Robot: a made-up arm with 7 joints.
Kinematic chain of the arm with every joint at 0, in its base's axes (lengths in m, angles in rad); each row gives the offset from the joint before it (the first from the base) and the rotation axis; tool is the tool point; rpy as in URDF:
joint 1: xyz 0 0 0.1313 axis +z
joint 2: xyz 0 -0.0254 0.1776 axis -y
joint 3: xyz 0 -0.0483 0.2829 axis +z
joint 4: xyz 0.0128 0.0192 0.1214 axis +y
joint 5: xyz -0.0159 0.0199 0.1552 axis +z
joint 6: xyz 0 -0.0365 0.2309 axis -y
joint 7: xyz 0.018 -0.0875 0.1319 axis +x
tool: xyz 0 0 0 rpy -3.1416 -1.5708 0
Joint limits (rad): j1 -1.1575..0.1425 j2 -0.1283..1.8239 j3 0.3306..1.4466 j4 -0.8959..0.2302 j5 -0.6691..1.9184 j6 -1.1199..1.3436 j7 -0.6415..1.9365
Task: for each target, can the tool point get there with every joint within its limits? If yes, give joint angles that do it. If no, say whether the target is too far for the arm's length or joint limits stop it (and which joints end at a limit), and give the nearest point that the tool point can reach.
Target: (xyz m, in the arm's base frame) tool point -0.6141 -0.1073 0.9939
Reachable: yes | joints 0.0337 0.8352 0.9582 0.0086 0.0221 -0.1638 -0.0118
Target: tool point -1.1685 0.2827 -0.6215
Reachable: no: too far | nearest point -0.7493 0.1813 -0.1682 | short by 0.626 m
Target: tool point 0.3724 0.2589 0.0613
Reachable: no: joint limits stop it (at a limit: joint 1, joint 2, joint 3, joint 4, joint 6) | nearest point -0.1237 0.7561 0.0347 | short by 0.703 m
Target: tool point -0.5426 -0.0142 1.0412
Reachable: yes | joints -0.4257 0.5580 1.2416 -0.5823 0.5352 -0.4914 -0.3776
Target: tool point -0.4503 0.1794 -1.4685
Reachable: no: too far | nearest point -0.4922 0.1961 -0.2668 | short by 1.203 m
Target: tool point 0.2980 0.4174 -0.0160
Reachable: no: joint limits stop it (at a limit: joint 1, joint 2, joint 3, joint 4, joint 6) | nearest point -0.1274 0.7522 0.0202 | short by 0.543 m
